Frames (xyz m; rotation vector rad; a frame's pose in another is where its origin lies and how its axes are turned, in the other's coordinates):
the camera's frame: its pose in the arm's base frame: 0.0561 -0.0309 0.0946 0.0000 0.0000 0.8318
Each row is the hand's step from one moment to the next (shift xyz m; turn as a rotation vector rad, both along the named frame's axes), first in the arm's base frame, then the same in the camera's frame.
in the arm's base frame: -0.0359 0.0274 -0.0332 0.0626 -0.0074 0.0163
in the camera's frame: -0.0039 0.0450 -0.0332 0.0367 -0.0513 0.0163
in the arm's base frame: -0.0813 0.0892 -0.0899 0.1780 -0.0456 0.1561
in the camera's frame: 0.0112 0.1202 -0.0899 0.0862 -0.1623 0.1561
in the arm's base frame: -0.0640 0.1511 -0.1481 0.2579 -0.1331 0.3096
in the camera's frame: 0.0686 0.1491 -0.1481 0.0753 -0.2803 0.3096
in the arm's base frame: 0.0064 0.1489 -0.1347 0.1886 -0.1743 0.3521
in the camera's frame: 0.1144 0.0956 -0.1347 -0.0018 -0.2568 0.3521
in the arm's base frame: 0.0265 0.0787 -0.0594 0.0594 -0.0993 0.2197
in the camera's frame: 0.0760 0.0334 -0.0594 -0.0334 -0.1108 0.2197
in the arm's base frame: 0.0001 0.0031 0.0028 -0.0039 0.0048 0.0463
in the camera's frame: 0.0024 0.0020 0.0028 0.0009 0.0061 0.0463
